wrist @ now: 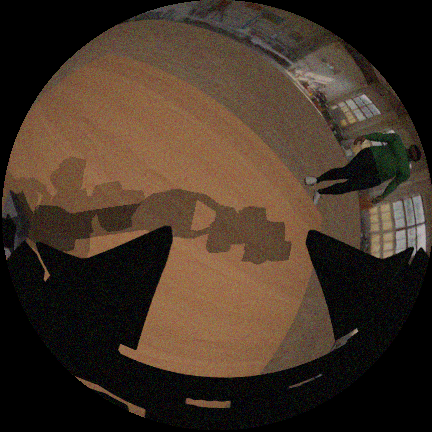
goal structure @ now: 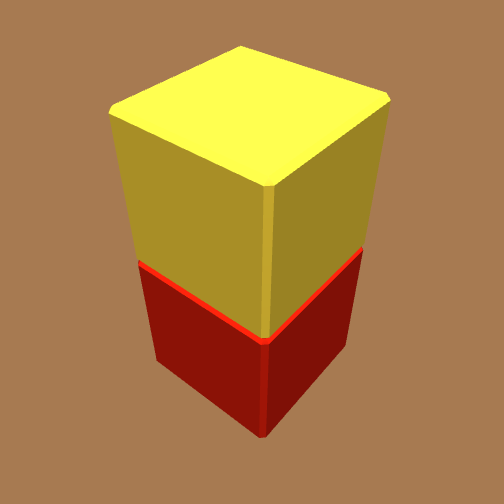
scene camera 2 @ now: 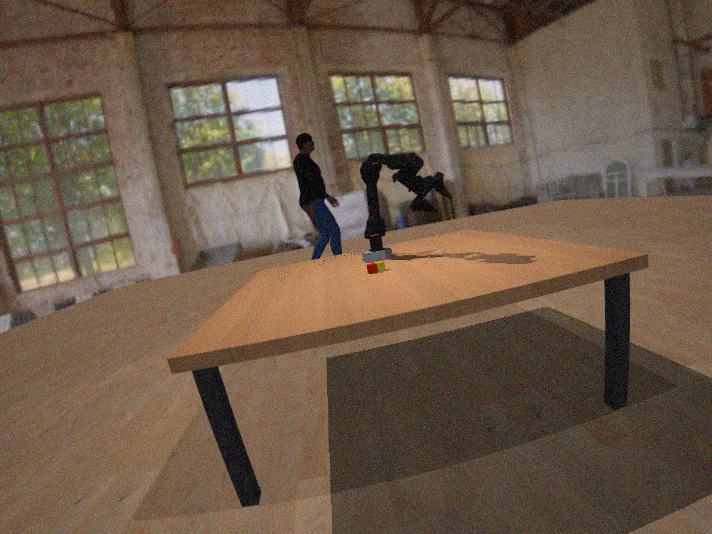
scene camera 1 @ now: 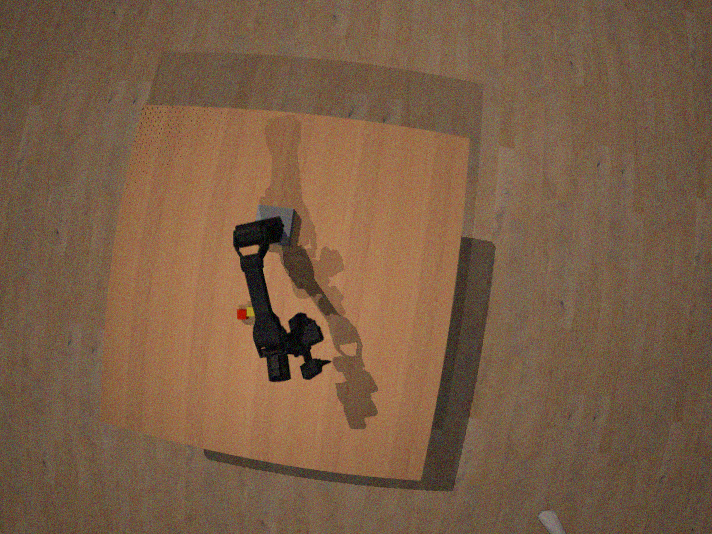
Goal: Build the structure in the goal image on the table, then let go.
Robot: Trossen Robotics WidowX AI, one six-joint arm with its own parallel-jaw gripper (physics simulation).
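Seen in the pictures: gripper, fingertip midpoint: [wrist: 243, 235] [scene camera 2: 444, 205] [scene camera 1: 325, 348]; arm's base at its link origin: [scene camera 2: 377, 250] [scene camera 1: 272, 230].
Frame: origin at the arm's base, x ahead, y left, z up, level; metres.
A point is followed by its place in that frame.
Observation:
A red cube [scene camera 1: 241, 314] {x 0.281, y -0.128, z -0.010 m} [scene camera 2: 372, 268] {x 0.298, y -0.132, z -0.024 m} and a yellow cube [scene camera 1: 250, 311] {x 0.271, y -0.095, z -0.010 m} [scene camera 2: 380, 266] {x 0.289, y -0.096, z -0.025 m} sit side by side on the table [scene camera 1: 189, 367] {x 0.474, y -0.360, z -0.042 m} [scene camera 2: 322, 310] {x 0.623, y -0.397, z -0.043 m}. They look to be touching or nearly so. In the first scene view the arm partly covers the yellow cube. My gripper [scene camera 2: 441, 205] {x 0.378, y 0.169, z 0.163 m} [wrist: 243, 235] {x 0.378, y 0.169, z 0.163 m} is open and empty, high above the table. In the first scene view its fingers are partly hidden, to the right of and below the cubes. The cubes do not show in the wrist view.
The arm's grey base [scene camera 1: 267, 211] {x -0.065, y -0.016, z 0.002 m} [scene camera 2: 372, 256] {x 0.038, y -0.040, z -0.019 m} stands on the table behind the cubes. The arm's shadow falls on the table to the right. A person in black [scene camera 2: 309, 181] stands beyond the table, and a person in green [wrist: 387, 167] shows in the wrist view.

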